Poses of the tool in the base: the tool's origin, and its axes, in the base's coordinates. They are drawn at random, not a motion.
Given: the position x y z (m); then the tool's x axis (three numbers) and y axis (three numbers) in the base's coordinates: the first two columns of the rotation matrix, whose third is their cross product.
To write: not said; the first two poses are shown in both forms.
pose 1, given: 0.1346 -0.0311 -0.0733 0.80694 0.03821 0.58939 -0.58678 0.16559 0.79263
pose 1, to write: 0.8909 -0.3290 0.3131 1.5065 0.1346 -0.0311 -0.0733
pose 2, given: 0.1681 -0.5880 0.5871 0.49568 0.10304 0.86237 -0.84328 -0.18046 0.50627
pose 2, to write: 0.7904 -0.3485 0.5039 1.9216 0.1681 -0.5880 0.5871
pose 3, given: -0.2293 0.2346 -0.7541 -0.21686 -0.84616 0.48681 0.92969 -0.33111 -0.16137
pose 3, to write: -0.3084 -0.1007 -0.9459 1.9228 -0.2293 0.2346 -0.7541
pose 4, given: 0.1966 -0.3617 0.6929 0.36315 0.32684 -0.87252 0.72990 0.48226 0.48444
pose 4, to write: 0.6525 0.7302 -0.2027 1.6800 0.1966 -0.3617 0.6929
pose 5, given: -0.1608 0.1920 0.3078 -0.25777 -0.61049 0.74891 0.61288 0.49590 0.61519
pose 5, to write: -0.0012 -0.7741 -0.6331 1.8315 -0.1608 0.1920 0.3078
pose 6, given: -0.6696 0.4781 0.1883 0.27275 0.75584 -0.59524 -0.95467 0.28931 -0.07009
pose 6, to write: -0.3343 0.3633 0.8697 1.3885 -0.6696 0.4781 0.1883
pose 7, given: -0.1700 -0.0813 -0.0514 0.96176 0.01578 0.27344 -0.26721 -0.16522 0.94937
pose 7, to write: 0.9837 -0.1084 0.1438 1.7508 -0.1700 -0.0813 -0.0514
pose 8, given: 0.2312 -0.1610 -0.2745 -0.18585 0.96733 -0.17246 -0.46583 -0.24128 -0.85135
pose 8, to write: -0.4370 -0.3914 0.8098 2.0554 0.2312 -0.1610 -0.2745
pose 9, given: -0.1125 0.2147 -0.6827 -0.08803 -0.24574 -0.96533 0.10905 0.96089 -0.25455
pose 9, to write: -0.0637 0.9819 -0.1782 1.6634 -0.1125 0.2147 -0.6827
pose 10, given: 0.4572 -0.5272 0.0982 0.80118 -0.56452 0.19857 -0.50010 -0.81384 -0.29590
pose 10, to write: -0.9483 0.2844 -0.1409 2.9109 0.4572 -0.5272 0.0982
